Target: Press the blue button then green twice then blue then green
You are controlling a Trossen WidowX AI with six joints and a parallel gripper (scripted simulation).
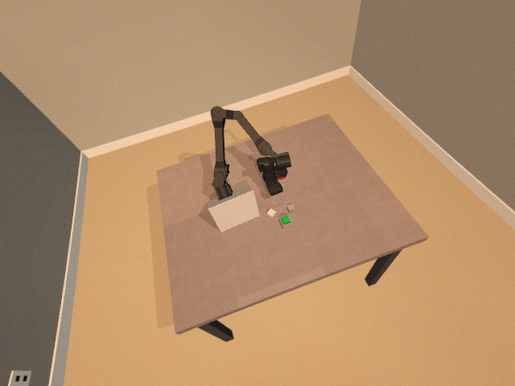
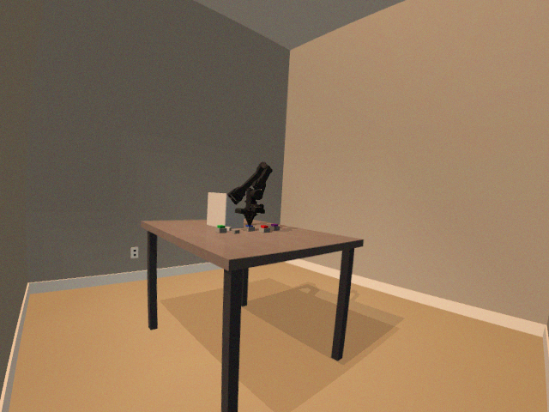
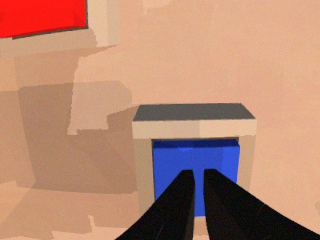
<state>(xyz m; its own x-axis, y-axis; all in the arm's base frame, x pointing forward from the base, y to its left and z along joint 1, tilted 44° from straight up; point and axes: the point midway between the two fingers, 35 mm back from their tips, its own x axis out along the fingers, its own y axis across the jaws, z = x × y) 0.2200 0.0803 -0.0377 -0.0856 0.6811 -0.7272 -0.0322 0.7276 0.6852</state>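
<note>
My gripper tip is 1 cm above the blue button. Round my gripper tip: purple button 3 cm ahead, 18 cm to the left; cream block 5 cm behind, 12 cm to the right, 2 cm below; red button 7 cm ahead, 6 cm to the left.
</note>
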